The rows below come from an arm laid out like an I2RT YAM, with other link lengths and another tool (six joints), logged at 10 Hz.
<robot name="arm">
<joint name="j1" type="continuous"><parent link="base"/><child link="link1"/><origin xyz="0 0 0.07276"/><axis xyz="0 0 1"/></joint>
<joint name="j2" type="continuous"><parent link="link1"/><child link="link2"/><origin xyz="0.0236 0.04 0.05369"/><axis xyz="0 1 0"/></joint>
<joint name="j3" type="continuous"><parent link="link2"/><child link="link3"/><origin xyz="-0.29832 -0.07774 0"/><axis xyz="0 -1 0"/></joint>
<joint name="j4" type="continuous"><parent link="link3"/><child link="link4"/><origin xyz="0.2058 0.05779 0.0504"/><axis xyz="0 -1 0"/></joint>
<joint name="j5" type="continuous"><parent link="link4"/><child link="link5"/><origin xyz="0.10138 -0.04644 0.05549"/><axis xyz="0 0 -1"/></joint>
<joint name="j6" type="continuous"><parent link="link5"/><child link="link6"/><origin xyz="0.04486 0 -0.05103"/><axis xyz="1 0 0"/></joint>
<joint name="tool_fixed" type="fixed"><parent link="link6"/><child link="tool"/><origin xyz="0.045 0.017 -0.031" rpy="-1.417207 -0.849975 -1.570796"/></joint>
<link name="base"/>
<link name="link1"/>
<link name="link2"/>
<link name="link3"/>
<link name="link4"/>
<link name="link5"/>
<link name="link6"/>
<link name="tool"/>
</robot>
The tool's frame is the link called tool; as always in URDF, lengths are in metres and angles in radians. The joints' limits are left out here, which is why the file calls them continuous.
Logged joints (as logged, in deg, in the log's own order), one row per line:
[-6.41 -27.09 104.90 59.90 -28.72 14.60]
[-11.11 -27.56 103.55 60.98 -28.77 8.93]
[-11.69 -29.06 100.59 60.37 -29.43 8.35]
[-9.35 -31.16 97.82 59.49 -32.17 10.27]
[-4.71 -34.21 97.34 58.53 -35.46 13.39]
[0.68 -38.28 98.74 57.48 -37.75 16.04]
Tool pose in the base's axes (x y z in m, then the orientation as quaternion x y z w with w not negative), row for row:
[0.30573 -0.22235 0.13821 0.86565 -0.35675 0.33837 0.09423]
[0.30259 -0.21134 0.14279 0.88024 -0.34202 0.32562 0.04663]
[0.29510 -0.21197 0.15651 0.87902 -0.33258 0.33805 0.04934]
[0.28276 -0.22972 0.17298 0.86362 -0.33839 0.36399 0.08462]
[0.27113 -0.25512 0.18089 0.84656 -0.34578 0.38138 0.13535]
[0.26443 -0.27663 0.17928 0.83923 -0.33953 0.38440 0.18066]
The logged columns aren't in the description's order. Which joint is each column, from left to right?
Columns, left to right: j4, j6, j2, j3, j1, j5.
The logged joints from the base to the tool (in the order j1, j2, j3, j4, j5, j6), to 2 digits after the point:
[-28.72 104.90 59.90 -6.41 14.60 -27.09]
[-28.77 103.55 60.98 -11.11 8.93 -27.56]
[-29.43 100.59 60.37 -11.69 8.35 -29.06]
[-32.17 97.82 59.49 -9.35 10.27 -31.16]
[-35.46 97.34 58.53 -4.71 13.39 -34.21]
[-37.75 98.74 57.48 0.68 16.04 -38.28]

